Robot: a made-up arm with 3 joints. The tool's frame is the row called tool.
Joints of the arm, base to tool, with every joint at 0 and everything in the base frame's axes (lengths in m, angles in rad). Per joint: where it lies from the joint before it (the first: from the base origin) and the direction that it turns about. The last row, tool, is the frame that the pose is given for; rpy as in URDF.
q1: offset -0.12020 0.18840 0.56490 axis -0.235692 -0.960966 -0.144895
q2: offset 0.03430 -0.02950 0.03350 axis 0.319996 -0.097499 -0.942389
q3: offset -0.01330 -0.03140 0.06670 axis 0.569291 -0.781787 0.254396
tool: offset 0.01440 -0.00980 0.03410 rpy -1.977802 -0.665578 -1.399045
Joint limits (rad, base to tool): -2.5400..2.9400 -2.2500..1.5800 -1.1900..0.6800
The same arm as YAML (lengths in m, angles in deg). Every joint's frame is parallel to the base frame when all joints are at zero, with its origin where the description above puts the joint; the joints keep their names.
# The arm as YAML. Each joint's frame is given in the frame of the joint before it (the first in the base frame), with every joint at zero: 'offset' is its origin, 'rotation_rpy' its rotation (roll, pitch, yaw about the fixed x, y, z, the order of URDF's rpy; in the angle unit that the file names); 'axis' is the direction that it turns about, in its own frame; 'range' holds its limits. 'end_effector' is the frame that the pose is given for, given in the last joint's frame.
length_unit: m
angle_unit: deg
chain:
  - id: q1
    offset: [-0.1202, 0.1884, 0.5649]
    rotation_rpy: [0.0, 0.0, 0.0]
    axis: [-0.235692, -0.960966, -0.144895]
    range: [-145.53, 168.45]
  - id: q2
    offset: [0.0343, -0.0295, 0.0335]
    rotation_rpy: [0.0, 0.0, 0.0]
    axis: [0.319996, -0.097499, -0.942389]
    range: [-128.92, 90.53]
  - id: q3
    offset: [-0.0133, -0.0314, 0.0667]
    rotation_rpy: [0.0, 0.0, 0.0]
    axis: [0.569291, -0.781787, 0.254396]
    range: [-68.18, 38.96]
end_effector:
  offset: [0.0144, -0.0098, 0.0341]
  rotation_rpy: [-113.32, -38.13, -80.16]

